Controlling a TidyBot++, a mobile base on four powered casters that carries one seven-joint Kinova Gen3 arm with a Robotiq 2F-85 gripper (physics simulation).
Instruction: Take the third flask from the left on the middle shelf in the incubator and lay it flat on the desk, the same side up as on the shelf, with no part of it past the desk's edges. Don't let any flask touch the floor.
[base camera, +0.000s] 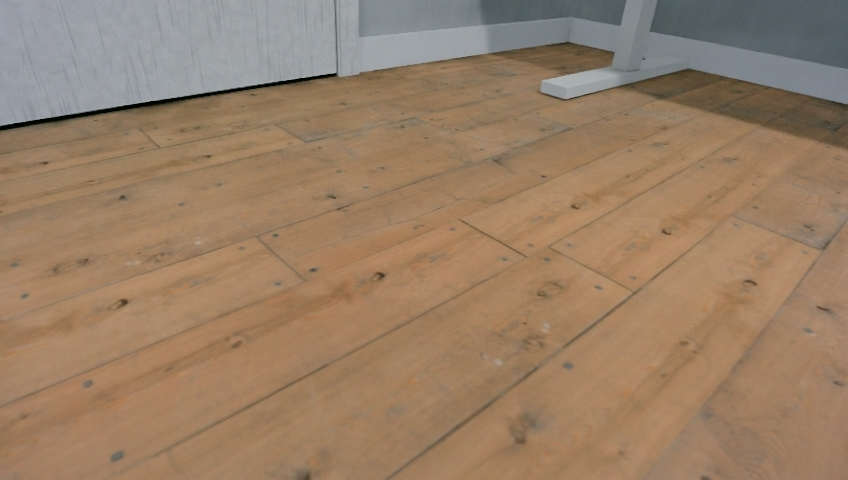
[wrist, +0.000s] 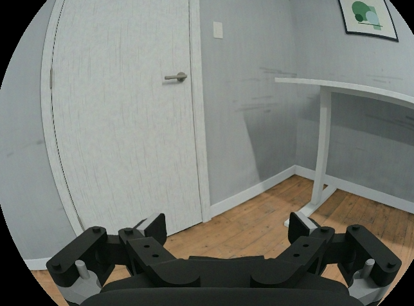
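Places are measured from the arm's base along level axes (x ahead, y right, z down), in centimetres.
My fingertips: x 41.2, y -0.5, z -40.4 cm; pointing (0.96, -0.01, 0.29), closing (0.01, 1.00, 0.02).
Behind a point stands the place of what it marks.
My gripper (wrist: 227, 227) is open, with its two fingers wide apart and no thing between them. A white desk (wrist: 300, 81) stands at the right in the wrist view, seen nearly edge-on, so its top surface is hidden. The desk's white leg and foot (base camera: 612, 79) {y 54.3, x 148.3, z 36.8 cm} show at the upper right of the base camera view. The gripper is well away from the desk. The incubator, its shelves and the flasks do not show in either view.
A closed white door (base camera: 166, 47) {y -51.9, x 120.6, z 28.2 cm} (wrist: 120, 120) with a lever handle (wrist: 176, 77) is in the wall at the left. Grey walls with a white baseboard (base camera: 464, 44) {y 16.3, x 181.1, z 35.8 cm} (wrist: 250, 192) meet in a corner behind the desk. A framed picture (wrist: 369, 17) hangs above the desk. The floor (base camera: 416, 297) {y 1.2, x 54.2, z 39.7 cm} is wooden planks.
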